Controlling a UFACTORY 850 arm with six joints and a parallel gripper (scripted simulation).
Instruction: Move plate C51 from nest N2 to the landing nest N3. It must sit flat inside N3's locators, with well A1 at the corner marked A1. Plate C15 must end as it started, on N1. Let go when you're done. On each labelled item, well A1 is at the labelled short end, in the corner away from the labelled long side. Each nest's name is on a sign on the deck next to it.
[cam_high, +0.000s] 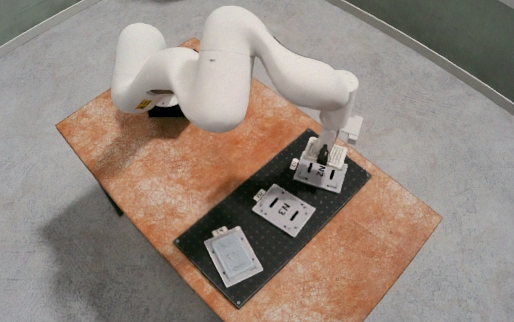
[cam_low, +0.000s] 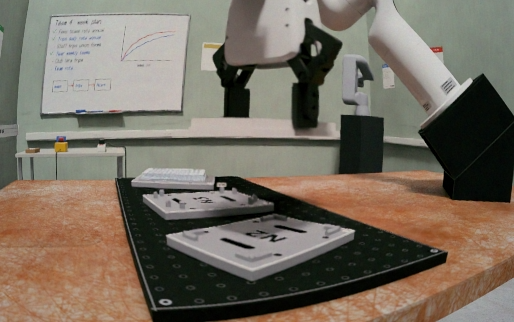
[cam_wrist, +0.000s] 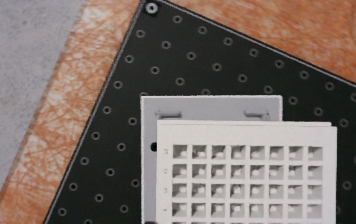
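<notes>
Now: hand 130 mm above the nest N2. The rest, counted from my hand: plate C15: 420 mm to the right, 110 mm below, 10 mm behind; then plate: 10 mm below.
</notes>
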